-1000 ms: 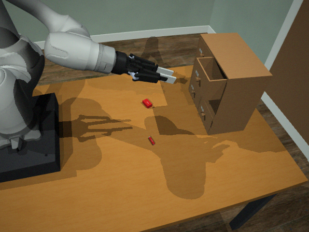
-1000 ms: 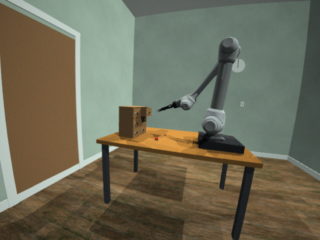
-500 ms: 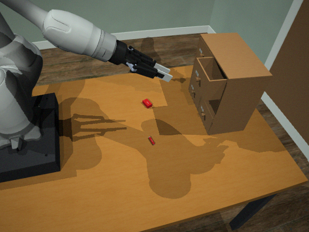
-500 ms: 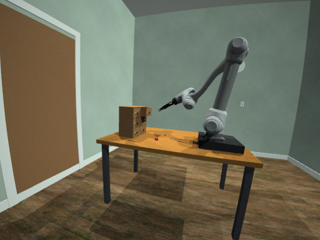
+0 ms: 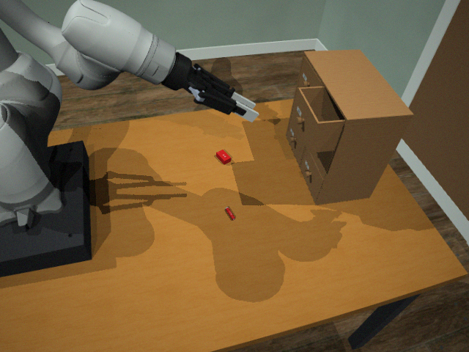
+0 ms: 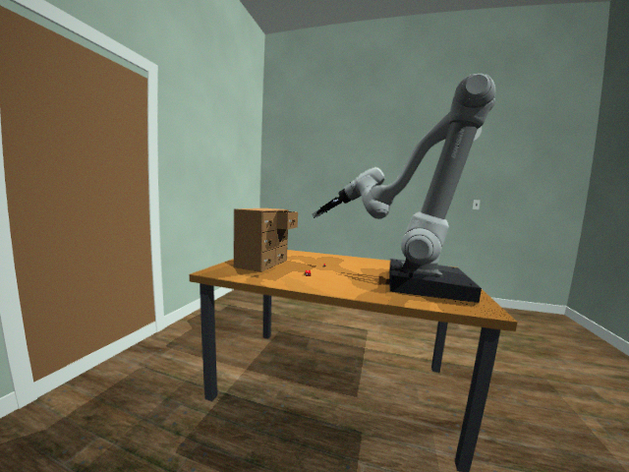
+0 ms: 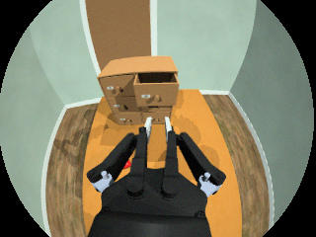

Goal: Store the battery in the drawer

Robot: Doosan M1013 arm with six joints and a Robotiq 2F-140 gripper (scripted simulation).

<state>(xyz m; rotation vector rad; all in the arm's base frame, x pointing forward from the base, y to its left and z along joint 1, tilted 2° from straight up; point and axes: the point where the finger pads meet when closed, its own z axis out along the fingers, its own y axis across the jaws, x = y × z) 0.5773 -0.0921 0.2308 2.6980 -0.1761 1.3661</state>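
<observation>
My hand is 32 cm above the AAA battery, 7 cm to the left of it and 4 cm past it. Round my hand: red block 32 cm below, 16 cm to the left.
</observation>
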